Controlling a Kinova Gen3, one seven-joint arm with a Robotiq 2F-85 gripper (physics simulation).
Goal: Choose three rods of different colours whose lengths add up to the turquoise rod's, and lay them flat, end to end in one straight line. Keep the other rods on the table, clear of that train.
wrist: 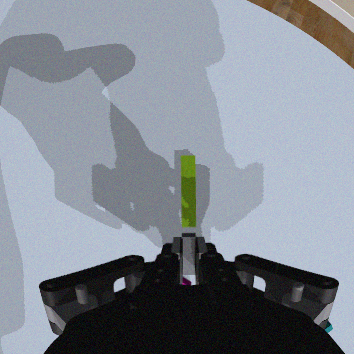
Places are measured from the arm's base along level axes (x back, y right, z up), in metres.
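Pixels of known places: gripper, fingertip midpoint: (188,248).
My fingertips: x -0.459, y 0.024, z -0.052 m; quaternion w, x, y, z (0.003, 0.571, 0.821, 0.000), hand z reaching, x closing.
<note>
Behind a point stands the place of what it marks.
My gripper (188,248) {x -0.459, y 0.024, z -0.052 m} is shut on a grey rod (188,257) {x -0.456, y 0.026, z -0.044 m}, which runs lengthwise between the fingertips with its dark end face towards the lime-green rod. The lime-green rod (188,200) {x -0.494, y 0.011, z -0.047 m} lies flat on the table straight ahead of the fingertips, in line with the grey rod. A narrow gap shows between their near ends; how high the grey rod is above the table is hard to tell. A small part of a magenta rod (186,281) {x -0.432, y 0.033, z -0.053 m} shows below, behind the held rod, mostly hidden by the gripper. A corner of a turquoise piece (328,327) {x -0.413, y 0.200, z -0.047 m} shows at the lower right, past the gripper's linkage.
The pale blue table top (295,150) {x -0.558, y 0.080, z -0.057 m} carries broad shadows of the arm and gripper at the left and middle. Its curved edge crosses the upper right corner, with brown wooden floor (325,25) beyond. The gripper body hides the bottom middle of the view.
</note>
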